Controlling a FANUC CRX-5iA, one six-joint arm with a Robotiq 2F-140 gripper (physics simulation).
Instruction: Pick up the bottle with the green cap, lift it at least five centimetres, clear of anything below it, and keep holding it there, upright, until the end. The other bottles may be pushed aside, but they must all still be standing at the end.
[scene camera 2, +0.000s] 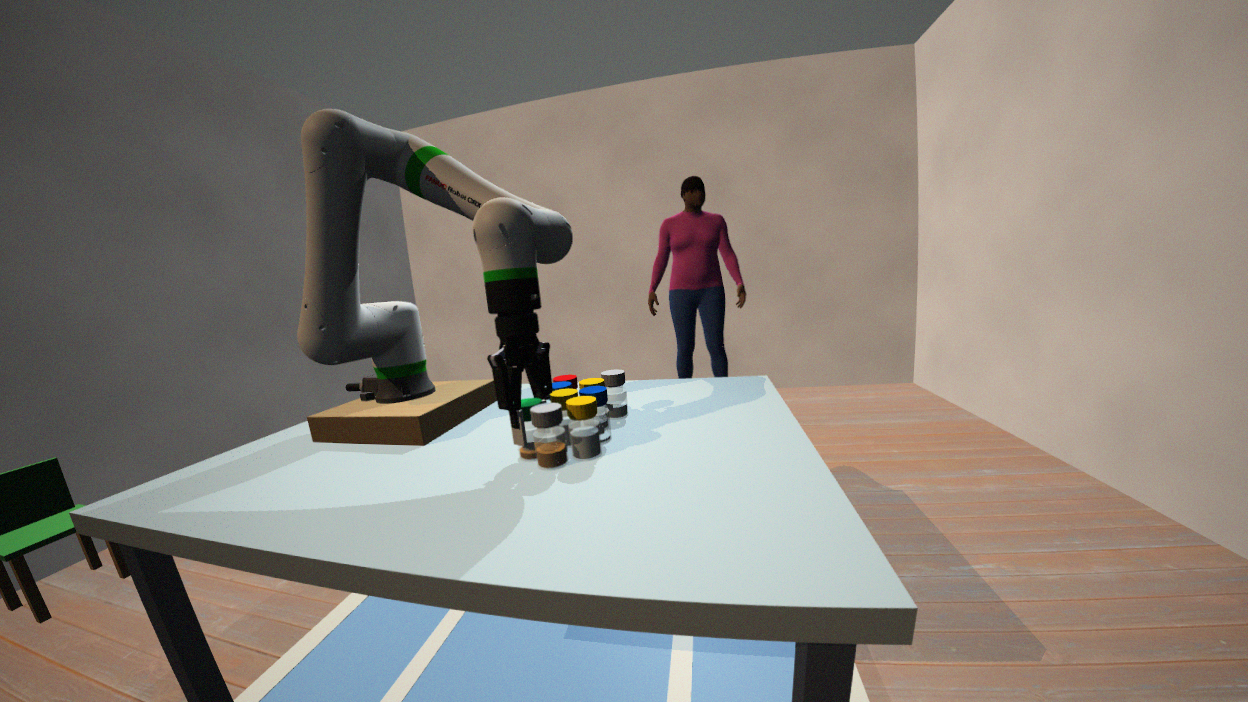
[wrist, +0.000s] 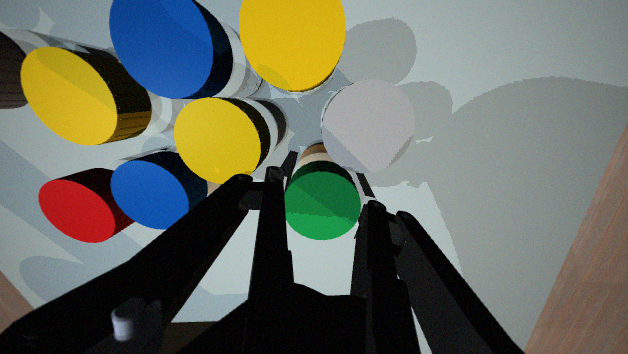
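Where they show: gripper, fingertip midpoint: (scene camera 2: 532, 438); arm's base at its link origin: (scene camera 2: 406, 395).
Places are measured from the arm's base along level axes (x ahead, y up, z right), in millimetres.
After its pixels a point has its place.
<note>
The bottle with the green cap (scene camera 2: 529, 404) {z 204, x 474, y 42 mm} (wrist: 322, 205) {z 192, x 464, y 42 mm} stands upright, its brown base at table level. My gripper (scene camera 2: 529, 422) {z 192, x 464, y -28 mm} (wrist: 322, 171) {z 192, x 464, y -28 mm} points down and is shut on this bottle, one finger on each side. A grey-white-capped bottle (scene camera 2: 547, 415) {z 245, x 526, y 36 mm} (wrist: 370, 125) {z 223, x 516, y 42 mm} stands close beside it, near one fingertip. A yellow-capped bottle (scene camera 2: 563, 398) {z 155, x 520, y 37 mm} (wrist: 218, 137) {z 131, x 515, y 42 mm} stands near the other finger. Another yellow-capped bottle (scene camera 2: 581, 406) {z 207, x 574, y 39 mm} (wrist: 292, 40) {z 182, x 561, y 42 mm} stands upright nearby. The lower part of the held bottle is partly hidden in the scene view.
Blue-capped bottles (scene camera 2: 593, 395) {z 139, x 574, y 37 mm} (wrist: 162, 47) {z 113, x 563, y 42 mm}, a red-capped bottle (scene camera 2: 565, 379) {z 28, x 475, y 42 mm} (wrist: 77, 210) {z 12, x 469, y 42 mm}, a third yellow-capped bottle (scene camera 2: 591, 382) {z 59, x 545, y 42 mm} (wrist: 70, 95) {z 49, x 544, y 42 mm} and another grey-white-capped bottle (scene camera 2: 613, 376) {z -3, x 577, y 38 mm} stand on the table (scene camera 2: 698, 506) {z 335, x 773, y -63 mm}. The arm's wooden base block (scene camera 2: 366, 428) {z 175, x 40, y -25 mm} lies behind left. A person (scene camera 2: 695, 253) stands beyond the table.
</note>
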